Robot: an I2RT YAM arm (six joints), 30 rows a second.
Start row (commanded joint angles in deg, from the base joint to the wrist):
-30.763 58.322 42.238 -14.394 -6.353 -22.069
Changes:
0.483 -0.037 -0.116 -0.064 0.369 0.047
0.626 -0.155 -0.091 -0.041 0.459 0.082
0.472 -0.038 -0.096 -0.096 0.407 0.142
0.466 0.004 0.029 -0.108 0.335 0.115
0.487 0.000 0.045 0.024 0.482 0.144
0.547 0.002 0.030 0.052 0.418 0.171
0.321 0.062 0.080 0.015 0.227 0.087
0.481 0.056 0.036 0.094 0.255 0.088
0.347 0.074 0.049 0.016 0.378 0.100
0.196 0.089 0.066 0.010 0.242 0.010
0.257 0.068 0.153 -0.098 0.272 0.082
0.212 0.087 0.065 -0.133 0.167 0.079
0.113 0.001 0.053 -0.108 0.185 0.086
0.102 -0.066 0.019 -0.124 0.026 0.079
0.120 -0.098 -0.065 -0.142 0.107 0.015
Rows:
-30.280 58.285 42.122 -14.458 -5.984 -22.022
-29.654 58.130 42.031 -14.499 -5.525 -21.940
-29.182 58.092 41.935 -14.595 -5.118 -21.798
-28.716 58.096 41.964 -14.703 -4.783 -21.683
-28.229 58.096 42.009 -14.679 -4.301 -21.539
-27.682 58.098 42.039 -14.627 -3.883 -21.368
-27.361 58.160 42.119 -14.612 -3.656 -21.281
-26.880 58.216 42.155 -14.518 -3.401 -21.193
-26.533 58.290 42.204 -14.502 -3.023 -21.093
-26.337 58.379 42.270 -14.492 -2.781 -21.083
-26.080 58.447 42.423 -14.590 -2.509 -21.001
-25.868 58.534 42.488 -14.723 -2.342 -20.922
-25.755 58.535 42.541 -14.831 -2.157 -20.836
-25.653 58.469 42.560 -14.955 -2.131 -20.757
-25.533 58.371 42.495 -15.097 -2.024 -20.742

